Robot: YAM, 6 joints.
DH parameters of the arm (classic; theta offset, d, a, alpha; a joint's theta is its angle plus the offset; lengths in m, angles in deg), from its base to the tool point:
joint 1: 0 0.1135 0.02 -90
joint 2: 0 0 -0.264 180
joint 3: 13.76 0 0.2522 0
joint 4: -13.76 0 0.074 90
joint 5: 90 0 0 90
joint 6: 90 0.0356 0 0
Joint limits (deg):
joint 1: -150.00..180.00
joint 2: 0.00..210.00
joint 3: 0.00..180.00
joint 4: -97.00..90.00
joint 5: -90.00..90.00
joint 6: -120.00..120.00
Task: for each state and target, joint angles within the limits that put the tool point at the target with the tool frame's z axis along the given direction. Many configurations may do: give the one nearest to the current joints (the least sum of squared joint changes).
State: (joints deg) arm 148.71 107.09 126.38 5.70 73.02 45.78
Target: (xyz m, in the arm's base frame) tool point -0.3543 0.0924 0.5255 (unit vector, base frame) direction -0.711 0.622 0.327
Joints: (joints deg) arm 167.95 94.48 106.55 9.54 27.38 45.78
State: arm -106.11 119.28 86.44 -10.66 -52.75 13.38
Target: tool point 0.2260 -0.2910 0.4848 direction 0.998 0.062 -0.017
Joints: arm -56.99 96.48 109.12 -14.62 -60.53 13.38
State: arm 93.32 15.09 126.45 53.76 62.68 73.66
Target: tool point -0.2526 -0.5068 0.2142 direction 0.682 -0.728 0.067
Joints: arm 60.07 0.12 147.59 19.55 72.65 73.66
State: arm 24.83 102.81 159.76 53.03 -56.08 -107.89
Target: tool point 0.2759 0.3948 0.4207 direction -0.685 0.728 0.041
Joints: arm 50.85 122.03 122.04 17.23 -82.05 -107.89
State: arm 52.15 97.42 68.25 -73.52 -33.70 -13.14
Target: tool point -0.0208 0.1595 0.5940 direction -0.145 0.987 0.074
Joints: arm 97.17 70.90 119.26 -44.12 -1.19 -13.14
